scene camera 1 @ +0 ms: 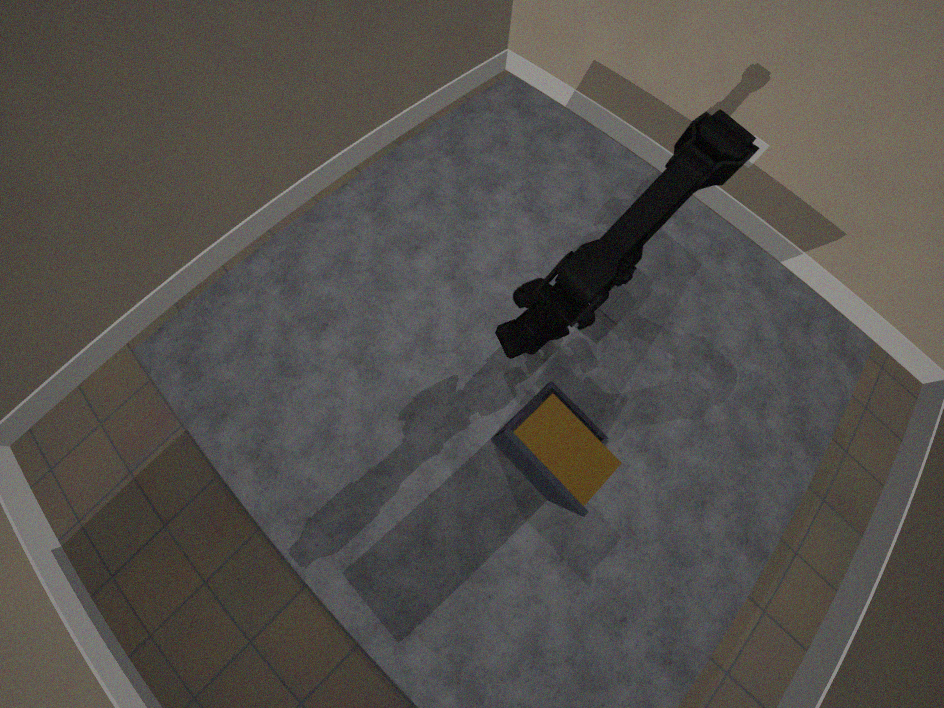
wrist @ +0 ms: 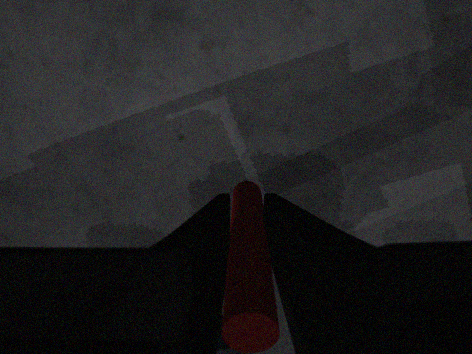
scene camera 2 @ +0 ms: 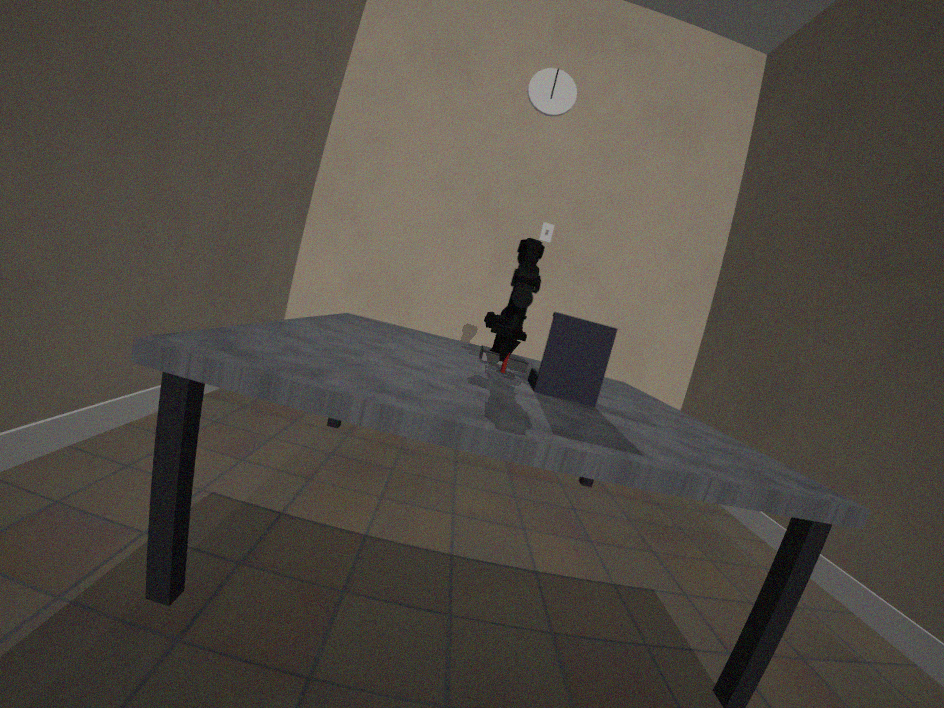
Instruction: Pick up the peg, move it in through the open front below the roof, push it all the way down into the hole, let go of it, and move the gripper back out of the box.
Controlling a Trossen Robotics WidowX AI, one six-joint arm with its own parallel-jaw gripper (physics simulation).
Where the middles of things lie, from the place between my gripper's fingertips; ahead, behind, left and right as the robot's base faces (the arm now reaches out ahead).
Right now the box [scene camera 1: 516, 451] is 17 cm to the left of my hand, 10 cm ahead of it and 7 cm above it. Also, from my hand: yellow roof [scene camera 1: 576, 457] 17 cm to the left, 17 cm above, 14 cm ahead.
